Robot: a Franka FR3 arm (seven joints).
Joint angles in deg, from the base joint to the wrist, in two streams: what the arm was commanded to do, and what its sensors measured. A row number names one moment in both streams.
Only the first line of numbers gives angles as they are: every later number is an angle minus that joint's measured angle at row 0.
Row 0, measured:
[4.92, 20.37, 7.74, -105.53, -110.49, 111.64, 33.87]
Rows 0 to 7, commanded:
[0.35, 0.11, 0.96, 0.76, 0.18, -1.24, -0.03]
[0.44, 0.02, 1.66, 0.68, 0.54, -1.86, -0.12]
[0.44, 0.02, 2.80, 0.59, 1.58, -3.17, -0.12]
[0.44, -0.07, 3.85, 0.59, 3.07, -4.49, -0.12]
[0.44, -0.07, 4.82, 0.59, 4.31, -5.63, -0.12]
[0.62, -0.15, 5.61, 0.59, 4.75, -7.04, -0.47]
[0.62, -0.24, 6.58, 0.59, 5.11, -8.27, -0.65]
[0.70, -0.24, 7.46, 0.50, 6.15, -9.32, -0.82]
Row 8, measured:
[0.21, 0.02, 4.78, -0.23, 4.45, -6.56, 0.29]
